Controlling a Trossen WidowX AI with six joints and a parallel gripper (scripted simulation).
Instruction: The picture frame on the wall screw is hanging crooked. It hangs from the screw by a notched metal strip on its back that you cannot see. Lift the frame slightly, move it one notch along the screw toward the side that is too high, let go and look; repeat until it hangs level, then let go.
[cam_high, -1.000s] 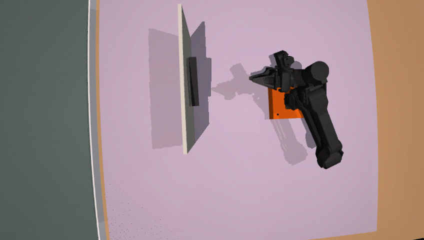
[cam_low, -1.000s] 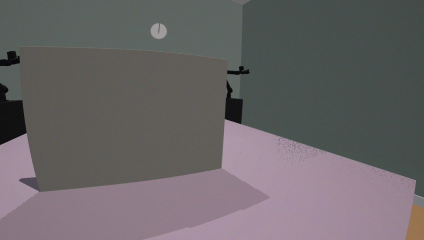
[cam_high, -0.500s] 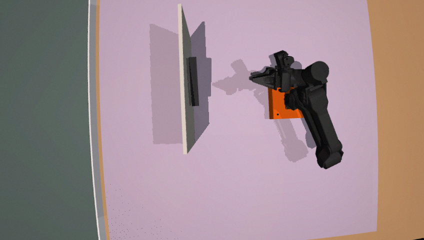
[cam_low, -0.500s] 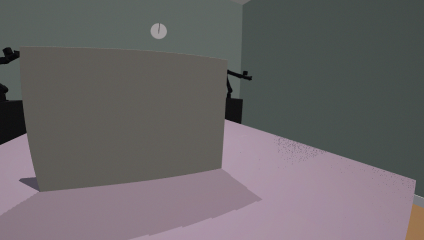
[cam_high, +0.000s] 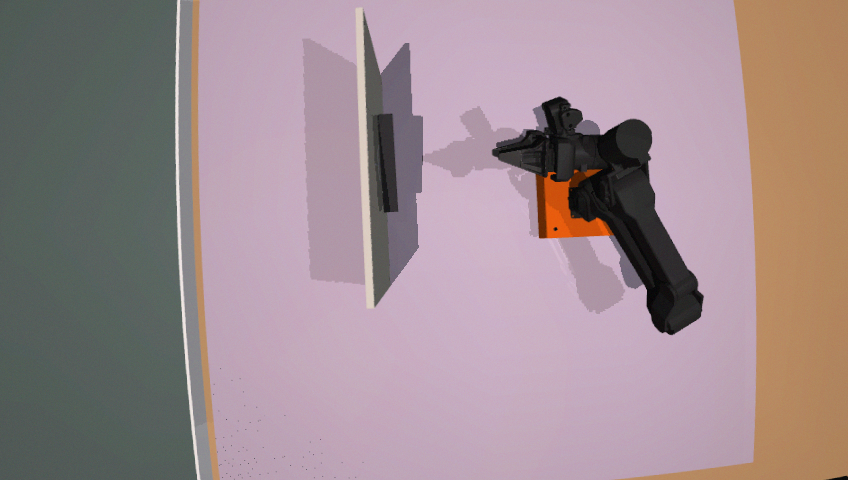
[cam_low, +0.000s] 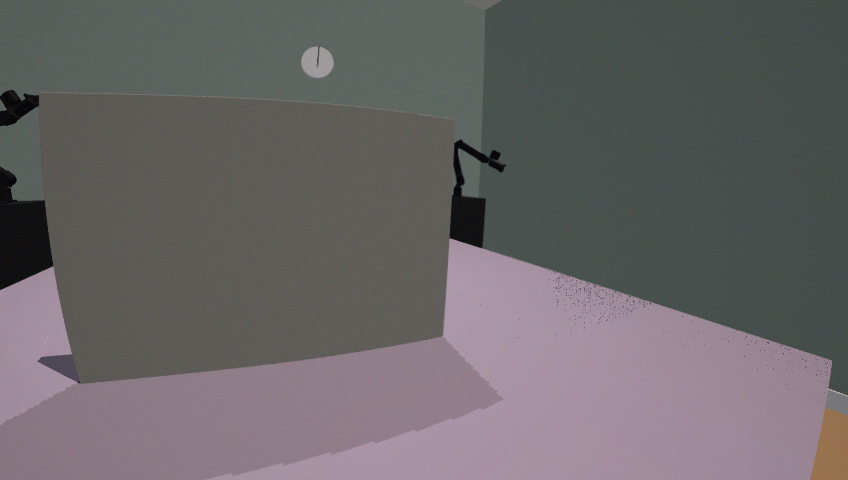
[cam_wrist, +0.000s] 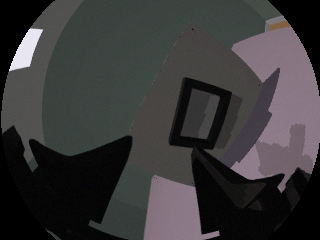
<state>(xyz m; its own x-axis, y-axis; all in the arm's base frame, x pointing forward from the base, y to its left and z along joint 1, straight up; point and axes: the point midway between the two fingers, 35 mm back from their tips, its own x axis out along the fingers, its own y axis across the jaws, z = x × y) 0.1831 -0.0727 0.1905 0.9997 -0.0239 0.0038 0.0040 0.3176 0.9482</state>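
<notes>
The picture frame is 190 mm ahead of my gripper tip, 20 mm to the right of it and 90 mm below it. From my gripper tip the other things lie so: wall panel (200 mm ahead, 100 mm below).
</notes>
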